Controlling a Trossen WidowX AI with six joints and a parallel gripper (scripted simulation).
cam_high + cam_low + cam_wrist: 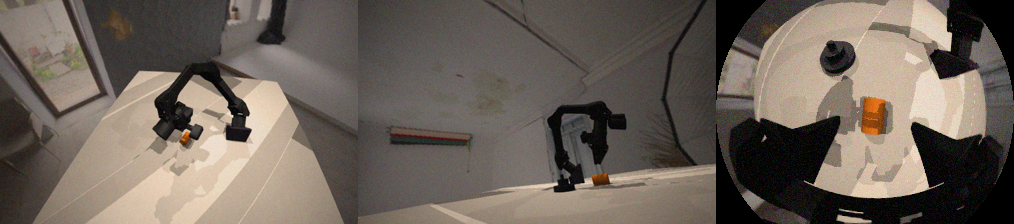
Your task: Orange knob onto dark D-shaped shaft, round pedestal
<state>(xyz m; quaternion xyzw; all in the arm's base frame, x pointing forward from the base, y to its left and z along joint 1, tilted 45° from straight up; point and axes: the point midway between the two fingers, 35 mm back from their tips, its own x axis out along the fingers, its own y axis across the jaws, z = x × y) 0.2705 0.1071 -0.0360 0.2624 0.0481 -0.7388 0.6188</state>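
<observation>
The orange knob lies 6 cm below my gripper tip. Also, from my gripper tip: round dark pedestal (16 cm to the right, 5 cm below, 4 cm ahead).
</observation>
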